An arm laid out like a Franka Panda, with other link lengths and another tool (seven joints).
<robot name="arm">
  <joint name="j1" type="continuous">
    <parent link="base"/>
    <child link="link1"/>
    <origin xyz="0 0 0.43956" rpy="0 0 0"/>
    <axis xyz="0 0 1"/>
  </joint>
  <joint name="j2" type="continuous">
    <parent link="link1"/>
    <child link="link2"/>
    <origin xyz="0 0 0" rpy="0 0 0"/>
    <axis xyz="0 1 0"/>
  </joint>
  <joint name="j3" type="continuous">
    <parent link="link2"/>
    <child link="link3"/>
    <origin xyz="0 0 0.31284" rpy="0 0 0"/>
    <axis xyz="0 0 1"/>
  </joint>
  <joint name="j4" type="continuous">
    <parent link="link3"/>
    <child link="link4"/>
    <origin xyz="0.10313 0 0" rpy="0 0 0"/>
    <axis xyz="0 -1 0"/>
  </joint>
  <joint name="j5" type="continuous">
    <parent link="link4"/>
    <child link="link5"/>
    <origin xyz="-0.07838 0 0.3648" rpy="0 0 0"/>
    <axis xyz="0 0 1"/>
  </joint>
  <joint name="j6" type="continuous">
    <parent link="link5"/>
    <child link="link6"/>
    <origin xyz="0 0 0" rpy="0 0 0"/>
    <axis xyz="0 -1 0"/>
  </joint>
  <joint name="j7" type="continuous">
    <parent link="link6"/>
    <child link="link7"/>
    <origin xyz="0.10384 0 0" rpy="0 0 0"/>
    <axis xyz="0 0 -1"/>
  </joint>
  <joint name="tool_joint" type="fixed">
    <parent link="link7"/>
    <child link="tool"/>
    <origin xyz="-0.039 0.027 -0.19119" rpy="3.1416 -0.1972 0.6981"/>
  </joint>
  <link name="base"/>
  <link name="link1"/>
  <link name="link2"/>
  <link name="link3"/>
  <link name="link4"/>
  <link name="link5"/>
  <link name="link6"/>
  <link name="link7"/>
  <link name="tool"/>
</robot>
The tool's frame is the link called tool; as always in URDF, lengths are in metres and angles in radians. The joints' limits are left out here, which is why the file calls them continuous.
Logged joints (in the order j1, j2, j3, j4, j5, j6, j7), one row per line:
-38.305 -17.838 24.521 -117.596 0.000 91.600 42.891
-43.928 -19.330 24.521 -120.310 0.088 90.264 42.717
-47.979 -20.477 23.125 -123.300 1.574 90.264 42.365
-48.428 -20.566 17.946 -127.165 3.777 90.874 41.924
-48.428 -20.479 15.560 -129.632 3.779 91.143 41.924
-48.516 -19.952 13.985 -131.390 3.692 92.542 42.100
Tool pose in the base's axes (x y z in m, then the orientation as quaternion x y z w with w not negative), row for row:
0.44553 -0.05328 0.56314 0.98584 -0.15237 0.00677 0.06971
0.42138 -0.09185 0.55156 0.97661 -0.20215 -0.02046 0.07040
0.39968 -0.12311 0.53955 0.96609 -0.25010 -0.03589 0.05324
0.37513 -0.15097 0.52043 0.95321 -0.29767 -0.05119 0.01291
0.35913 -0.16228 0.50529 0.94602 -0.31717 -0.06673 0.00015
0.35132 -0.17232 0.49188 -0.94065 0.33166 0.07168 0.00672
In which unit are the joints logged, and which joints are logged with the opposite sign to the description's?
The joints are logged in degrees. Opposite sign: none.
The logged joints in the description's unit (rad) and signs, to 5 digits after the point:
-0.66855 -0.31133 0.42797 -2.05244 0.00000 1.59872 0.74859
-0.76669 -0.33737 0.42797 -2.09981 0.00154 1.57540 0.74555
-0.83739 -0.35739 0.40361 -2.15199 0.02747 1.57540 0.73941
-0.84523 -0.35894 0.31322 -2.21945 0.06592 1.58605 0.73171
-0.84523 -0.35743 0.27157 -2.26251 0.06596 1.59075 0.73171
-0.84676 -0.34823 0.24408 -2.29319 0.06444 1.61516 0.73478

